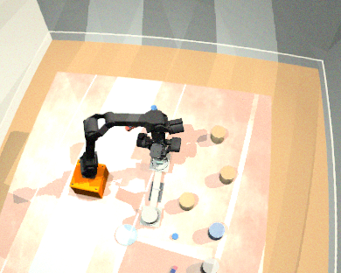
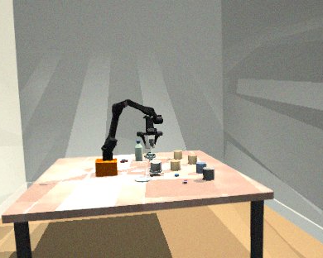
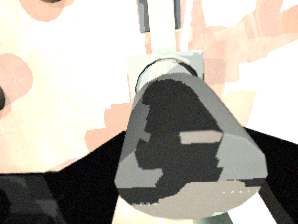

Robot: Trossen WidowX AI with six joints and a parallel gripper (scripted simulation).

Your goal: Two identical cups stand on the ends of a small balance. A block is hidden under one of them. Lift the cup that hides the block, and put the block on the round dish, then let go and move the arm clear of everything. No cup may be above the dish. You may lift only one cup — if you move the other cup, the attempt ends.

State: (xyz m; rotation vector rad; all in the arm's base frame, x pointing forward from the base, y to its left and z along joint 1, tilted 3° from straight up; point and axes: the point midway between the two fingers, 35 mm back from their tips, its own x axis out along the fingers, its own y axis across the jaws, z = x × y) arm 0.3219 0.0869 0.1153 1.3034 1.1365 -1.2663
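Right now the balance is 10 mm behind my gripper tip, 140 mm to the right of it and 120 mm below it. From my gripper tip the other things lie so: round light-blue dish (140 mm behind, 350 mm to the right, 150 mm below); then small blue piece (80 mm ahead, 350 mm to the right, 150 mm below); then grey cup (20 mm to the left, 10 mm above).
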